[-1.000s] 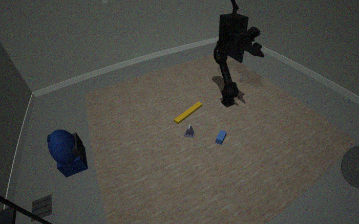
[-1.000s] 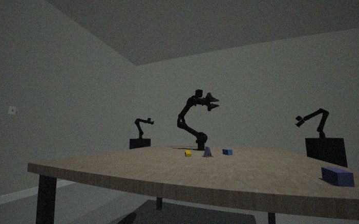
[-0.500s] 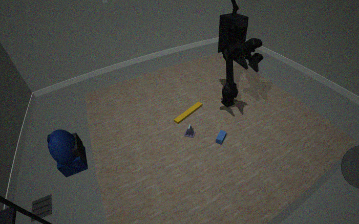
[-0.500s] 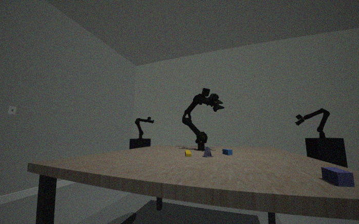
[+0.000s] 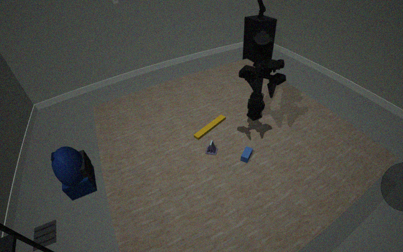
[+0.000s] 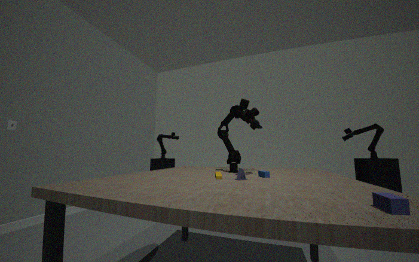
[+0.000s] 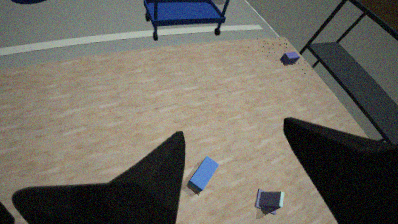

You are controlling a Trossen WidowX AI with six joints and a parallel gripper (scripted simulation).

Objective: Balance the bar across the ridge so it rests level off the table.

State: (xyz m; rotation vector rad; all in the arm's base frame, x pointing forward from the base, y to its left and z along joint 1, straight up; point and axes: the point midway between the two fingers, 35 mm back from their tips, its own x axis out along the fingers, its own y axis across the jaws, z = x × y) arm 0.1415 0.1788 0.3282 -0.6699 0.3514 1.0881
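Right now the yellow bar is 300 mm below my gripper tip, 250 mm to the right of it and 110 mm ahead of it. From my gripper tip the other things lie so: purple block 580 mm ahead, 300 mm to the left, 290 mm below.
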